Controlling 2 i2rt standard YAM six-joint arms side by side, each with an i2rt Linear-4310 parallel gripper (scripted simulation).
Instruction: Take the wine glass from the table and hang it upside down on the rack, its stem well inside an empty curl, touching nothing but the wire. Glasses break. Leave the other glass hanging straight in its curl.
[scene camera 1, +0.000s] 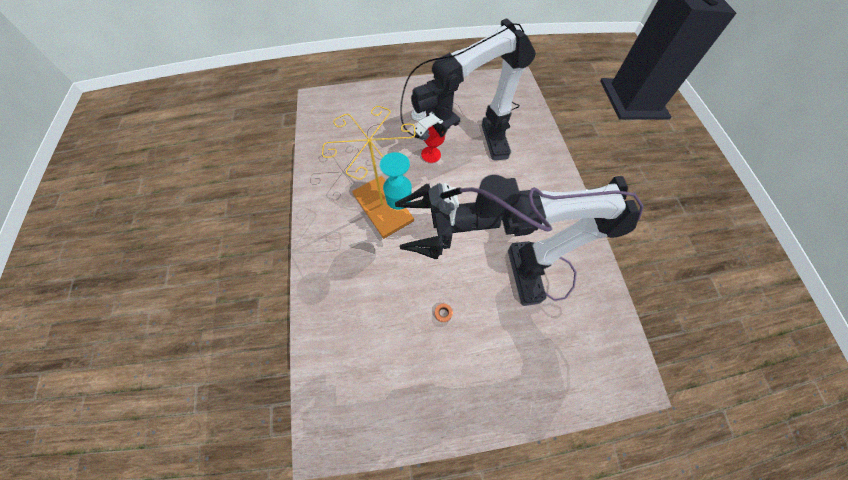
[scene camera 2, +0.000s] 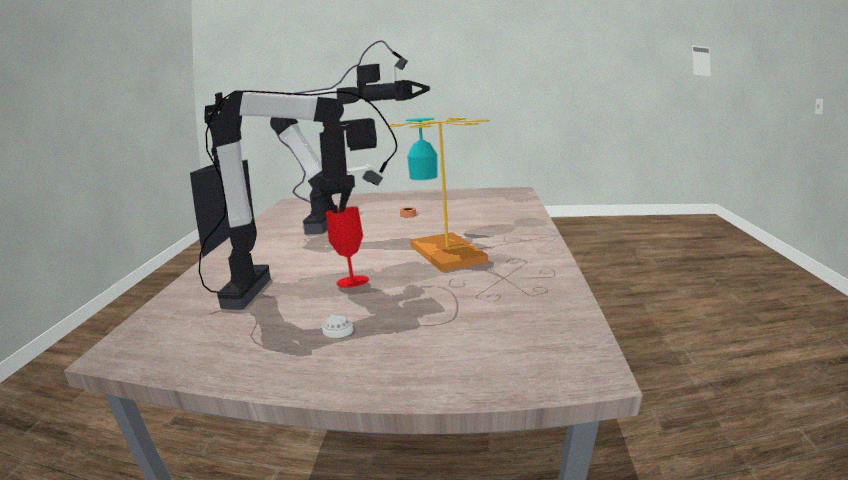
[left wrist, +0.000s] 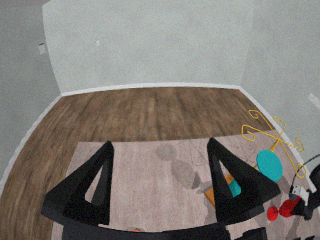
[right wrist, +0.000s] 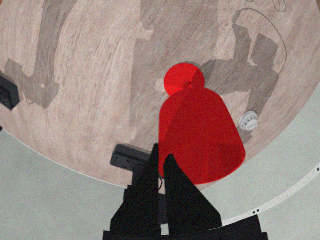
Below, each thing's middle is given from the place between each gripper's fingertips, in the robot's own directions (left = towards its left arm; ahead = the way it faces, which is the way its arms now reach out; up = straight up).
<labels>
The red wine glass (scene camera 2: 345, 234) is 30 mm ahead of my right hand, 30 mm to the right of it and 80 mm below it. The rest, counted from my right hand: teal glass (scene camera 1: 397, 186) (160 mm ahead, 270 mm to the left, 120 mm above); then yellow wire rack (scene camera 2: 445, 255) (220 mm ahead, 180 mm to the left, 20 mm above).
I see the red wine glass 530 mm to the right of my left hand (scene camera 1: 397, 225), 360 mm below it and 120 mm behind it. From my left hand the other things lie so: teal glass (220 mm to the right, 150 mm below, 10 mm ahead); yellow wire rack (310 mm to the right, 260 mm below, 80 mm ahead).
</labels>
